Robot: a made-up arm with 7 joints.
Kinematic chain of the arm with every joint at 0, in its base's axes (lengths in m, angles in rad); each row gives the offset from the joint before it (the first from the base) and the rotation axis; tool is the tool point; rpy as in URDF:
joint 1: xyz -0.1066 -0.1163 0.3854 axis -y
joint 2: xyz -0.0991 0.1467 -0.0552 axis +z
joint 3: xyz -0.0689 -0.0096 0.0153 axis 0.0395 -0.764 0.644
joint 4: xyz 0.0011 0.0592 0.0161 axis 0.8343 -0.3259 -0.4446
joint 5: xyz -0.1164 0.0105 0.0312 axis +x
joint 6: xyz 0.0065 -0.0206 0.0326 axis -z
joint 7: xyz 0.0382 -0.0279 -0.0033 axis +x
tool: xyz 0.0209 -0.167 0.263 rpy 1.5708 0 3.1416
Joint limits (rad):
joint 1: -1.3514..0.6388
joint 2: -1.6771..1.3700
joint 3: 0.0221..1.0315
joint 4: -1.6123..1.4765
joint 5: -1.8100..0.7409
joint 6: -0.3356..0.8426
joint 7: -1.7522..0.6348
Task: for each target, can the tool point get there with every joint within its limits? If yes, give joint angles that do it. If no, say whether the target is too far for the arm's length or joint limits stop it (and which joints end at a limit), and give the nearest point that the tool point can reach.
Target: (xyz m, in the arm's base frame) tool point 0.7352 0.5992 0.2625
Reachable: no: too far | nearest point 0.2469 0.3358 0.3470 | short by 0.561 m
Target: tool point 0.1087 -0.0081 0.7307
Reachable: yes | joints -1.0678 0.6867 0.2729 -0.7997 0.4622 0.3630 -0.4077
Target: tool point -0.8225 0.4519 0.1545
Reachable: no: too far | nearest point -0.6641 0.3442 0.2056 | short by 0.198 m
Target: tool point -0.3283 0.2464 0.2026
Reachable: yes | joints -0.5563 -0.7660 0.3700 -0.7784 -1.5401 0.3721 -1.3860
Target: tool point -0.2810 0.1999 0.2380
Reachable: yes | joints -1.0634 -1.1007 0.8383 -0.7179 -1.4913 0.6889 -1.5110
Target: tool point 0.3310 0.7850 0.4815
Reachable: no: too far | nearest point 0.1144 0.5045 0.4715 | short by 0.355 m
